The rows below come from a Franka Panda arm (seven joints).
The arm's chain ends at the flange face. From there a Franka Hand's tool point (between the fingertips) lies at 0.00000 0.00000 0.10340 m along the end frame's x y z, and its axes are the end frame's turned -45 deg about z.
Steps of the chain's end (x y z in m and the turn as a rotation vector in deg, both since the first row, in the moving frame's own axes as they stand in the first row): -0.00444, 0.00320, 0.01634, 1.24, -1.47, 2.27; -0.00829, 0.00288, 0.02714, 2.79, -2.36, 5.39; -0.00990, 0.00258, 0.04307, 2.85, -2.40, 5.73; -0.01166, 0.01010, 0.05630, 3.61, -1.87, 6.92; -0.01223, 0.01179, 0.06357, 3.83, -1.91, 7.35; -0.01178, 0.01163, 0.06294, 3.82, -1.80, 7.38; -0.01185, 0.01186, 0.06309, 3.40, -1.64, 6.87; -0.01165, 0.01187, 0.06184, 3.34, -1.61, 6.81; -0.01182, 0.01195, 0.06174, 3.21, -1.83, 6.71
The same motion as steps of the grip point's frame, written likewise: -0.00563, -0.00434, 0.01628, 1.92, -0.16, 2.27; -0.00704, -0.01036, 0.02693, 3.64, 0.30, 5.39; -0.00792, -0.01183, 0.04285, 3.71, 0.32, 5.73; -0.01275, -0.00794, 0.05604, 3.87, 1.23, 6.92; -0.01407, -0.00745, 0.06328, 4.06, 1.36, 7.35; -0.01352, -0.00709, 0.06266, 3.97, 1.43, 7.38; -0.01414, -0.00627, 0.06287, 3.56, 1.24, 6.87; -0.01406, -0.00601, 0.06162, 3.50, 1.22, 6.81; -0.01468, -0.00622, 0.06153, 3.56, 0.98, 6.71
